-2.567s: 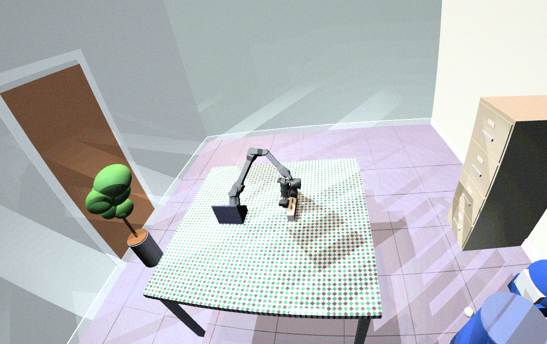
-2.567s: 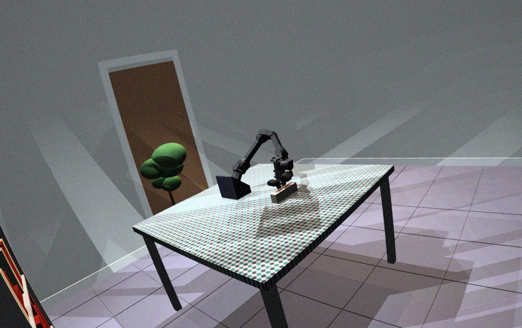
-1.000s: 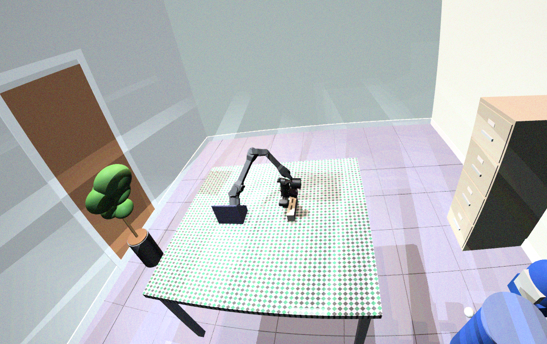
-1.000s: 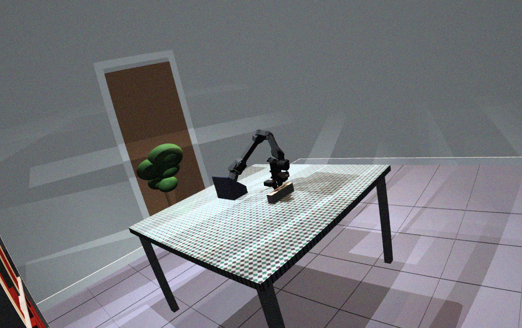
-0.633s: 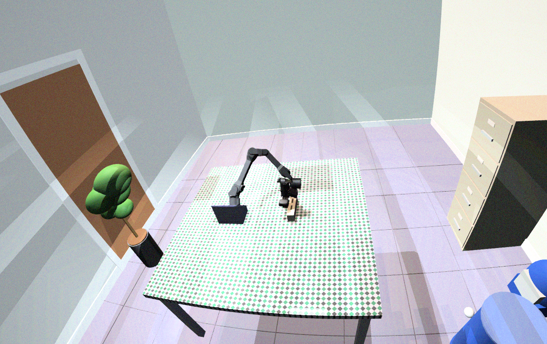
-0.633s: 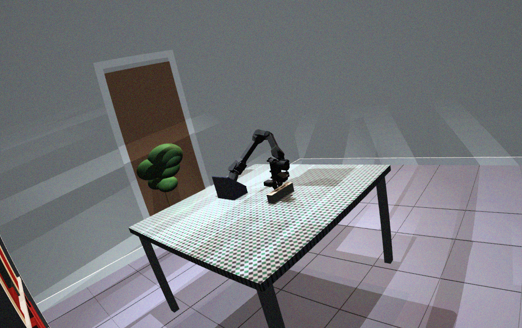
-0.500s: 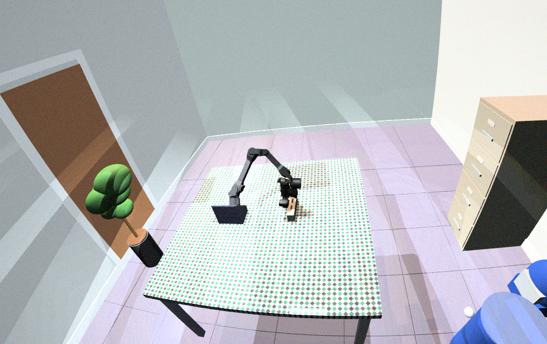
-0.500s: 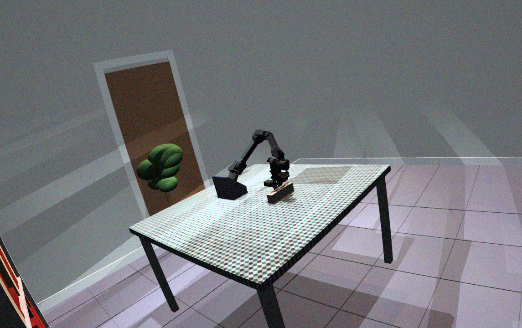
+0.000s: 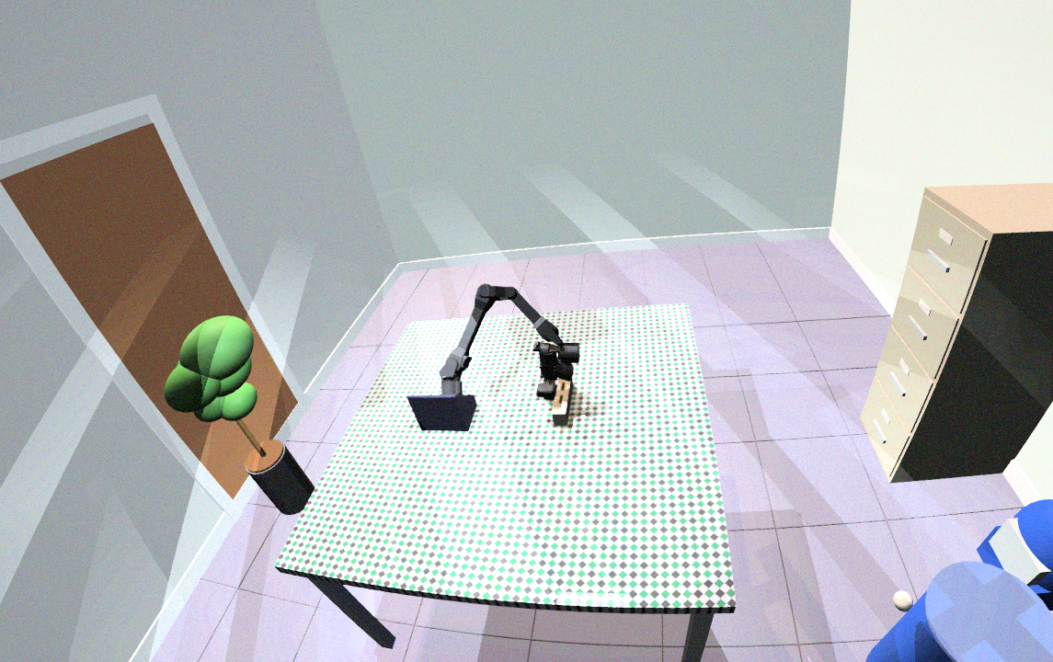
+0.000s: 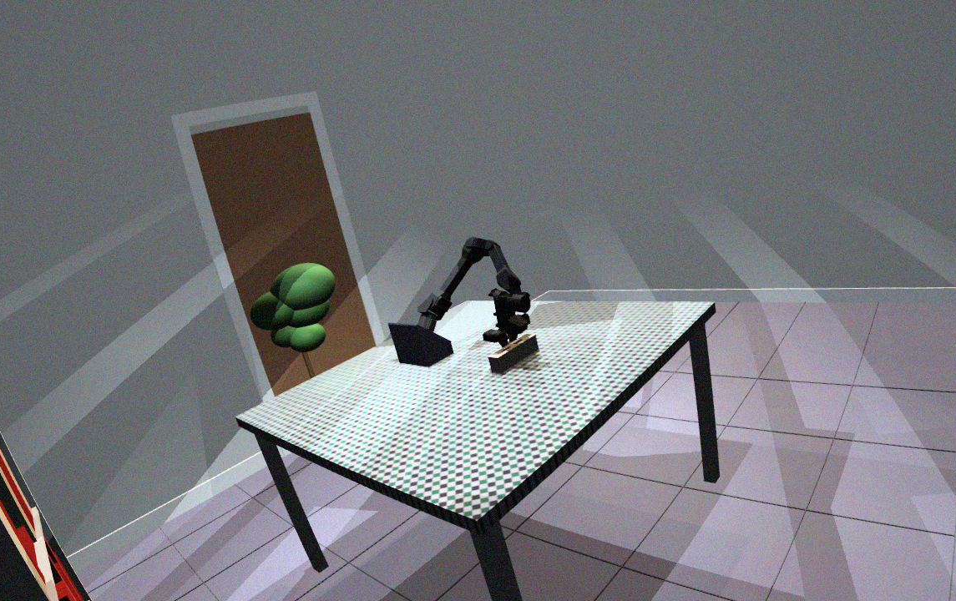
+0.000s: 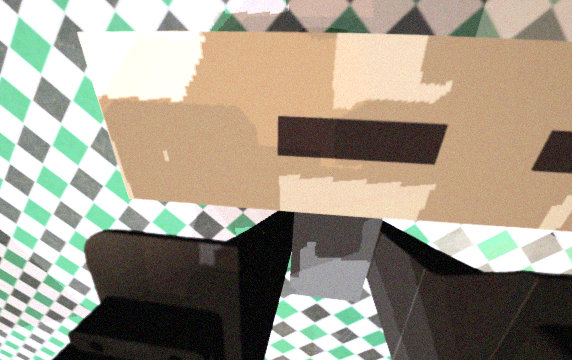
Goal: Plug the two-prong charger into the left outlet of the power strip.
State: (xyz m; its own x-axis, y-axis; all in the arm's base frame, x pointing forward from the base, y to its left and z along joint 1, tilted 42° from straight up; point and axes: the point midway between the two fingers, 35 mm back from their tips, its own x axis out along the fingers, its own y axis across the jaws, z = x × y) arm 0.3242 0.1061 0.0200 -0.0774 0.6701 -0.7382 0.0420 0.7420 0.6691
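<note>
My gripper tip is now 2 cm short of the two-prong charger and 1 cm below it.
</note>
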